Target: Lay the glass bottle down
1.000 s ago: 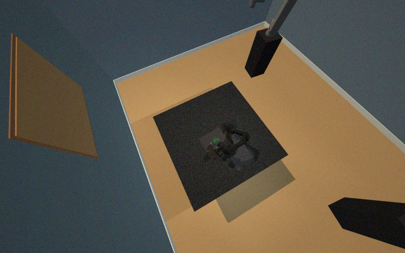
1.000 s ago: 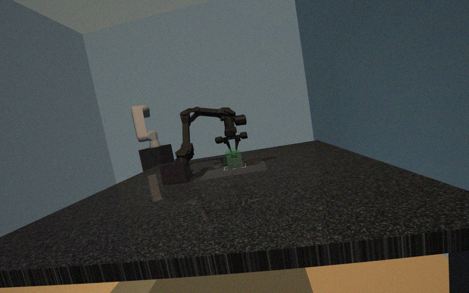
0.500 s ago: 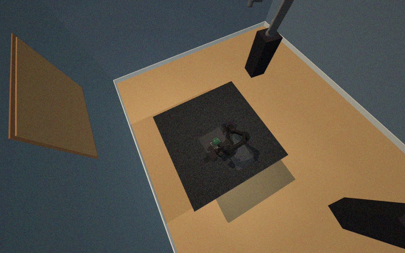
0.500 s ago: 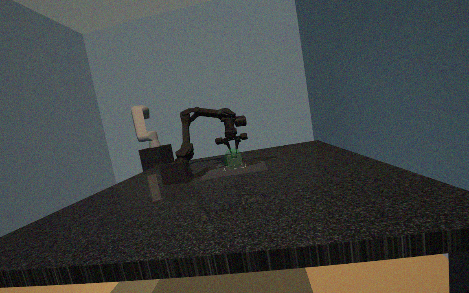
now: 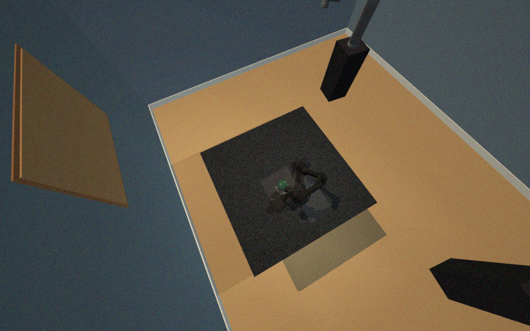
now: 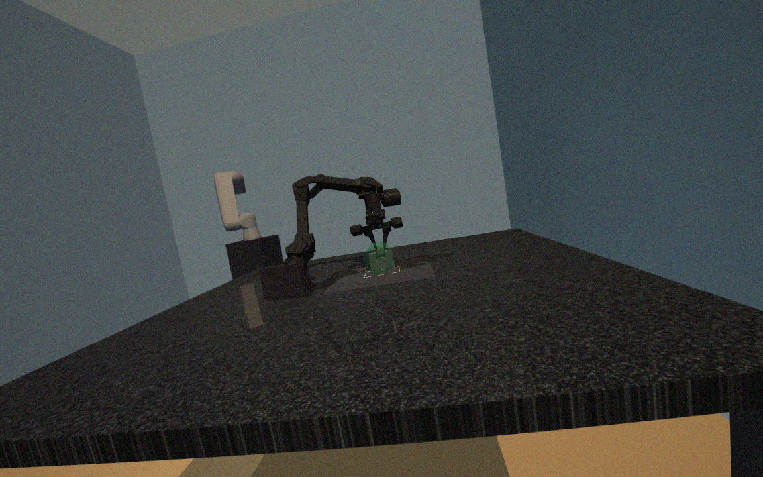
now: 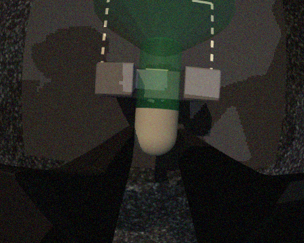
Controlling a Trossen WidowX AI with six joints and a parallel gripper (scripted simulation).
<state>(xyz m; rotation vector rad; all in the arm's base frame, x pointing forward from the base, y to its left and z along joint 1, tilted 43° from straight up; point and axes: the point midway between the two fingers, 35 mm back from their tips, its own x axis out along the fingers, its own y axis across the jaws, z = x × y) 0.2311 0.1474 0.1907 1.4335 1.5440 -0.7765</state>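
Now: gripper tip 5 cm to the left of the green glass bottle, 1 cm short of it and 1 cm above it. Round my gripper tip: grey mat (11 cm to the right, 6 cm below, 2 cm ahead).
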